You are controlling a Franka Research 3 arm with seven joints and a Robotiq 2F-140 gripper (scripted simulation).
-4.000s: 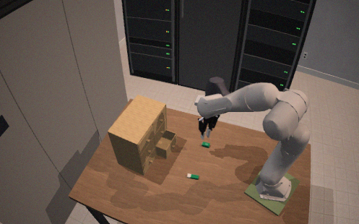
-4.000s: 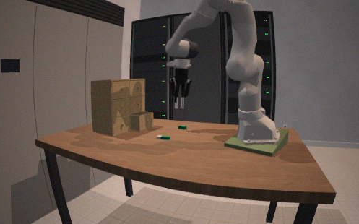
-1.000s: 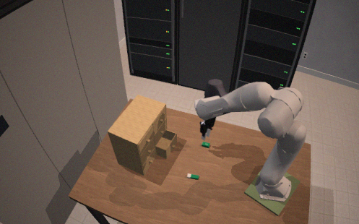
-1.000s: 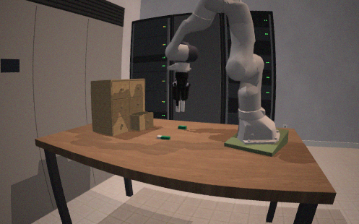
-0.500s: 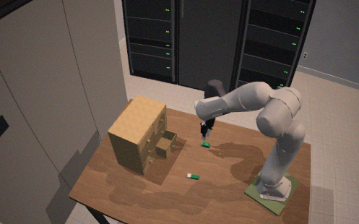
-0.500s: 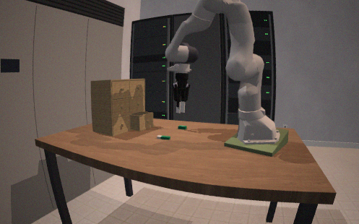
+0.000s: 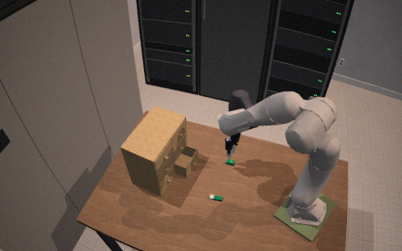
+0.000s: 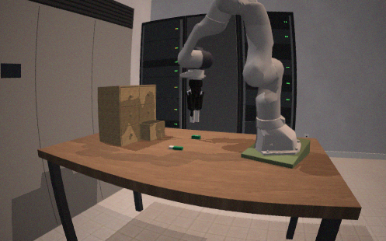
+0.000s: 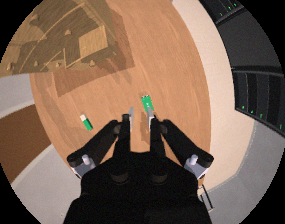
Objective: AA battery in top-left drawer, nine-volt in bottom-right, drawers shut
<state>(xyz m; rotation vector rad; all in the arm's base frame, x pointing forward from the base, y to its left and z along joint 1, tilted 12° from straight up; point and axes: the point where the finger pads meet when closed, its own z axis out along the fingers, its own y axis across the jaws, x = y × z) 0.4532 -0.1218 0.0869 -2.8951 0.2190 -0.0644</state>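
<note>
Right now my hand is 120 mm above the nine-volt battery, 20 mm to the left of it and 10 mm short of it. Round my hand: white-and-green cylinder (230 mm to the left, 120 mm below, 30 mm behind); AA battery (290 mm ahead, 260 mm to the left, 90 mm above).
</note>
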